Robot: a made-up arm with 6 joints.
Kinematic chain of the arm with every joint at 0, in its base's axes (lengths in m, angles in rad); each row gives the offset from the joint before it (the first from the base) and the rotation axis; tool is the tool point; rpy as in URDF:
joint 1: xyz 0 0 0.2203 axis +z
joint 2: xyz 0 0 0 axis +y
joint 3: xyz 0.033 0 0.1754 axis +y
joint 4: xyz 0.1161 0 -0.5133 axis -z
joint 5: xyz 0 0 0 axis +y
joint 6: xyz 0.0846 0 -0.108 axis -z
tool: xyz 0 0 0 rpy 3.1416 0 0
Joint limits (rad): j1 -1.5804..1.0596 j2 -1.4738..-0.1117 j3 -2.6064..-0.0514 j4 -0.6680..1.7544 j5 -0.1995..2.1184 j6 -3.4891..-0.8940
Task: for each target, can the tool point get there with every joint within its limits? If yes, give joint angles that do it. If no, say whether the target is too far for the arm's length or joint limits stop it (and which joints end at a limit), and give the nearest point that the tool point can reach.
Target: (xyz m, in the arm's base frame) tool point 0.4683 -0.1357 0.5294
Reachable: yes | joints -0.3811 -0.5130 -1.3166 0.3838 1.8857 -2.1210
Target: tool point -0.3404 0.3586 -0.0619
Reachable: no: joint limits stop it (at a limit: joint 1, joint 2, joint 3, joint 5) | nearest point -0.0216 0.2379 -0.1079 | short by 0.344 m
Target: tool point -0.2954 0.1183 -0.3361
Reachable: no: joint limits stop it (at a limit: joint 1, joint 2, joint 3) | nearest point -0.0122 0.1651 -0.1608 | short by 0.336 m
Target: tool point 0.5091 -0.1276 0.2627
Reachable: yes | joints -0.2411 -1.0217 -0.2458 0.3512 0.6144 -3.0576
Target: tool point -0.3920 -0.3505 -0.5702
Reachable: no: too far | nearest point -0.0863 -0.2413 -0.1933 | short by 0.497 m
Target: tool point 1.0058 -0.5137 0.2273
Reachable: no: too far | nearest point 0.5958 -0.3043 0.2978 | short by 0.466 m
